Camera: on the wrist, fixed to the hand. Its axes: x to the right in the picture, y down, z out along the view.
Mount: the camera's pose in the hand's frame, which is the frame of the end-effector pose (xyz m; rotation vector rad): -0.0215 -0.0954 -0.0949 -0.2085 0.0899 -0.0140
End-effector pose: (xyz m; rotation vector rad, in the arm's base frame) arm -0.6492 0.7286 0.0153 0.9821 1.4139 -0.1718
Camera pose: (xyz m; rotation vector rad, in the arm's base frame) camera -0.7848 0.7226 0.0035 0.8162 1.4883 0.0101
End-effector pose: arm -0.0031 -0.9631 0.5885 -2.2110 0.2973 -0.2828
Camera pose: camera -0.0415 -0.9694 0.7191 -2.4103 0.3751 -0.3742
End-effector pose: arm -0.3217 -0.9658 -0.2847 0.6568 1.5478 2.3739
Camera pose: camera -0.3537 -1.0118 -0.4089 0.4986 1.3073 2.5400
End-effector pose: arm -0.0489 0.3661 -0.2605 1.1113 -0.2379 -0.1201
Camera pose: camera -0.0439 0.4114 -0.3889 0.9087 -0.1338 -0.1046
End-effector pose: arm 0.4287 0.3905 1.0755 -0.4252 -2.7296 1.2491
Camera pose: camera 0.4498 0.3935 1.2101 -0.4687 -2.7898 0.9211
